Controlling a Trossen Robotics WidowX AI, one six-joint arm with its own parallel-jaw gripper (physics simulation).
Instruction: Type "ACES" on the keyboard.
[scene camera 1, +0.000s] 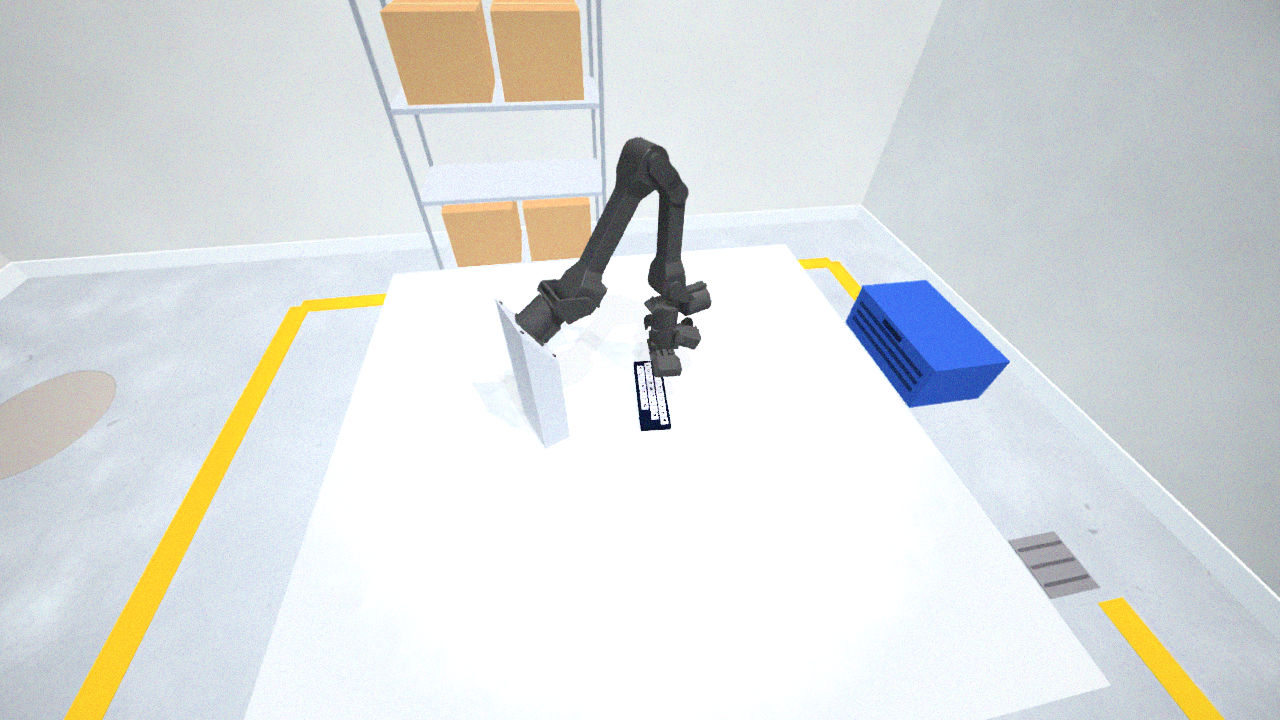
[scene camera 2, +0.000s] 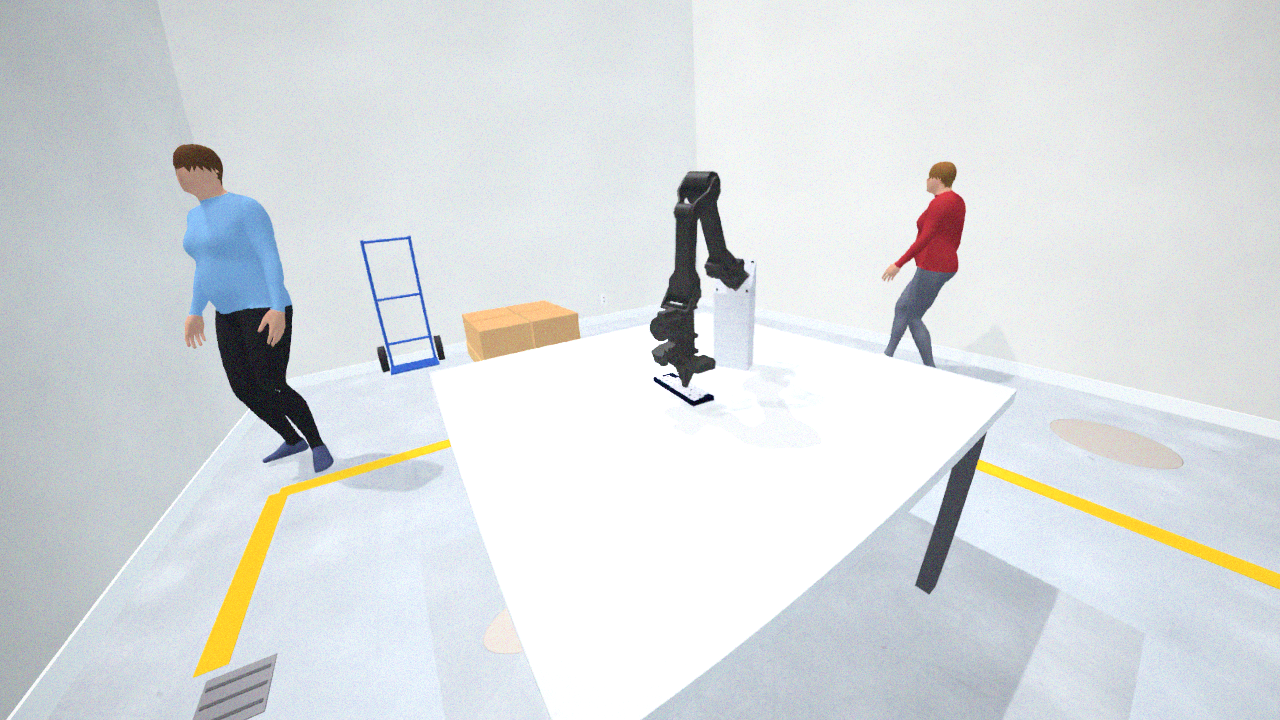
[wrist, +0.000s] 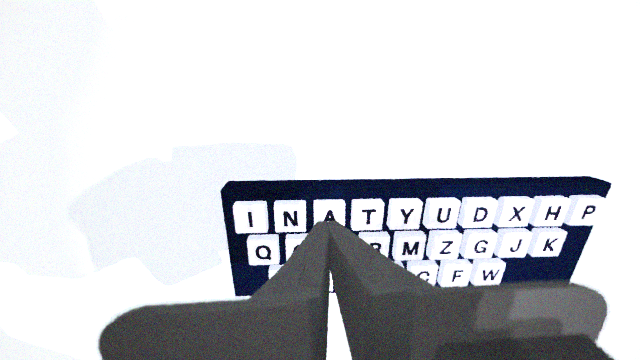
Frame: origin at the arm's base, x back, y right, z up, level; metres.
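Seen in the pictures: gripper, fingertip midpoint: (scene camera 2: 685, 386) (wrist: 326, 230); arm's base, origin of the base link: (scene camera 1: 528, 330) (scene camera 2: 735, 277).
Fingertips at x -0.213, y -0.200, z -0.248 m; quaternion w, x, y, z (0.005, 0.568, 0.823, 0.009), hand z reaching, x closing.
Note:
Offsets run from my fingertips to a thing's middle. Level surfaces: height alone.
The dark blue keyboard {dx +0.005, dy +0.057, dz -0.026 m} (scene camera 1: 643, 421) (scene camera 2: 701, 399) (wrist: 400, 189) with white letter keys lies on the table. My gripper (scene camera 2: 686, 383) (wrist: 326, 230) is shut, fingers pointing down and holding nothing. In the wrist view its tips cover the lower part of the A key {dx +0.002, dy +0.004, dz -0.020 m} (wrist: 325, 206), in the top row between N and T; I cannot tell whether they touch it. The C key {dx +0.022, dy +0.068, dz -0.020 m} (wrist: 423, 274) shows partly beside the right finger, in the bottom row. The E key is hidden behind the right finger. The corner of a bottom-row key shows left of the fingers, its letter hidden.
The arm's base is fixed to an upright white panel (scene camera 1: 537, 389) (scene camera 2: 733, 331) beside the keyboard on the white table {dz -0.035 m} (scene camera 1: 626, 555) (scene camera 2: 608, 501). A blue cabinet (scene camera 1: 935, 326) stands on the floor. Two people (scene camera 2: 237, 250) (scene camera 2: 941, 232) stand beyond the table.

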